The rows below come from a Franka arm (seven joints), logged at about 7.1 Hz.
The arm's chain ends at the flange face. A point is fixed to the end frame.
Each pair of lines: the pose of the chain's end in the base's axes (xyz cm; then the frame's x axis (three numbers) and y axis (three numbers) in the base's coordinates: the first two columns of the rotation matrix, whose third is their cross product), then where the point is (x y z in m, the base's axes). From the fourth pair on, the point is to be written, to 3 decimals.
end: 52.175 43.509 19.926 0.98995 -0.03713 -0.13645 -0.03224 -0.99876 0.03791
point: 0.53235 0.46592 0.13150
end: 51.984 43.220 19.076 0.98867 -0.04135 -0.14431 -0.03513 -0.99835 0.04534
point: 0.52998 0.46251 0.12269
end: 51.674 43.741 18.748 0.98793 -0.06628 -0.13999 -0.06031 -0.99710 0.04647
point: 0.52793 0.46736 0.11942
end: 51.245 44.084 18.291 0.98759 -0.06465 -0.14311 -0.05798 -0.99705 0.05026
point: 0.523 0.471 0.115
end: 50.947 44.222 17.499 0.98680 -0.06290 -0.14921 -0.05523 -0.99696 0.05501
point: 0.520 0.472 0.107
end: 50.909 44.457 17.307 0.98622 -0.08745 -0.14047 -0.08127 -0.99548 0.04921
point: 0.521 0.474 0.105
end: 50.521 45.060 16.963 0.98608 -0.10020 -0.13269 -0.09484 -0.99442 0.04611
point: 0.518 0.480 0.102
